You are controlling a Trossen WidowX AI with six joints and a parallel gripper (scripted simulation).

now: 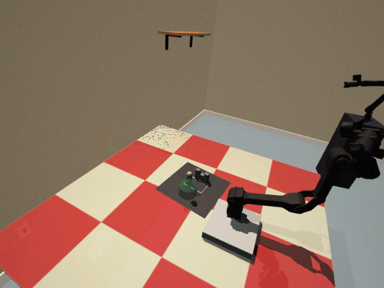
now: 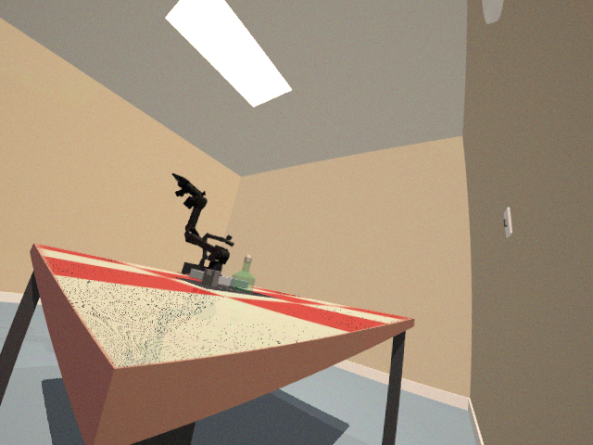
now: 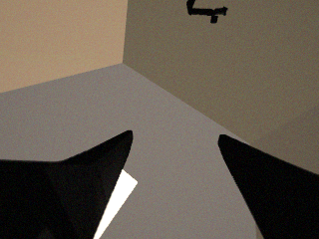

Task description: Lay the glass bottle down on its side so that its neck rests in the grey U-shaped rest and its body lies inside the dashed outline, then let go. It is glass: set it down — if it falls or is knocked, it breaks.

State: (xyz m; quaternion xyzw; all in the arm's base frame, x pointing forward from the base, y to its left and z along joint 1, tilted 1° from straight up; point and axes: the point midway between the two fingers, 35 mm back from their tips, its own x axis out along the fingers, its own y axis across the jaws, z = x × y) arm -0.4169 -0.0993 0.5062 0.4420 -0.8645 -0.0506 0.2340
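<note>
Right now the green glass bottle is 68 cm ahead of my gripper tip, 48 cm below it and 4 cm to the left of it. From my gripper tip the other things lie so: dark mat 65 cm ahead, 57 cm below, 3 cm to the right.
</note>
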